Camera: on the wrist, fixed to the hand. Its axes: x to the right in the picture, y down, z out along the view.
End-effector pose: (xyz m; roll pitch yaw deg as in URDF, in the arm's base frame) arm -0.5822 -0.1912 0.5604 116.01 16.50 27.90
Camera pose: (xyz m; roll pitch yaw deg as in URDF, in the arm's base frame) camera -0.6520 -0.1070 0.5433 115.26 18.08 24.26
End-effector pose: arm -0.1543 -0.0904 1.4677 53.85 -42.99 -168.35
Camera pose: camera -0.2068 -0.1318 1.3794 57.19 -45.22 -172.67
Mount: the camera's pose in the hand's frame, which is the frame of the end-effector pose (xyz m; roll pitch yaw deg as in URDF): -0.0165 -0.0674 -0.0863 0.33 -3.82 0.07
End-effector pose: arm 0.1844 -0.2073 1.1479 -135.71 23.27 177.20
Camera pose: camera 0.1572 -0.1939 1.2544 -134.16 26.03 -179.89
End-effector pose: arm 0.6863 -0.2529 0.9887 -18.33 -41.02 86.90
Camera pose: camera 0.7788 -0.2305 0.9321 -19.21 -44.61 88.68
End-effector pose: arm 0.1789 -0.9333 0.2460 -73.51 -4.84 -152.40
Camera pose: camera 0.1493 -0.8338 0.2846 -73.52 -5.85 -148.70
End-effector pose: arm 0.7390 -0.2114 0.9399 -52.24 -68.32 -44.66
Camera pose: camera 0.6574 -0.2847 0.9247 -60.47 -70.38 -35.51
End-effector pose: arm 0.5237 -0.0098 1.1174 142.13 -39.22 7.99
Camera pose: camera 0.4795 0.0912 1.1277 144.28 -36.21 5.02
